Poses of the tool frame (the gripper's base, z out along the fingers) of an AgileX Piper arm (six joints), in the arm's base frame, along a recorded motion.
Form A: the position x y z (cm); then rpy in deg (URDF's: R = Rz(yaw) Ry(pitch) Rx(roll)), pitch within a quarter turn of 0, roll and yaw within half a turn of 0.
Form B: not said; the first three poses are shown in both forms.
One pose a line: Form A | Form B
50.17, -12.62, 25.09, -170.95, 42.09, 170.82 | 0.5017, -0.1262, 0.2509, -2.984, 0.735, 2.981
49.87, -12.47, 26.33, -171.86, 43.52, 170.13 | 0.4987, -0.1247, 0.2633, -3.000, 0.760, 2.969
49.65, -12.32, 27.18, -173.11, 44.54, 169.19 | 0.4965, -0.1232, 0.2718, -3.021, 0.777, 2.953
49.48, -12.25, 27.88, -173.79, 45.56, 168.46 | 0.4948, -0.1225, 0.2788, -3.033, 0.795, 2.940
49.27, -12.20, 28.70, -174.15, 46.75, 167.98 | 0.4927, -0.1220, 0.2870, -3.039, 0.816, 2.932
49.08, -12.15, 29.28, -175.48, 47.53, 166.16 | 0.4908, -0.1215, 0.2928, -3.063, 0.830, 2.900
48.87, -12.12, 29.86, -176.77, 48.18, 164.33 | 0.4887, -0.1212, 0.2986, -3.085, 0.841, 2.868
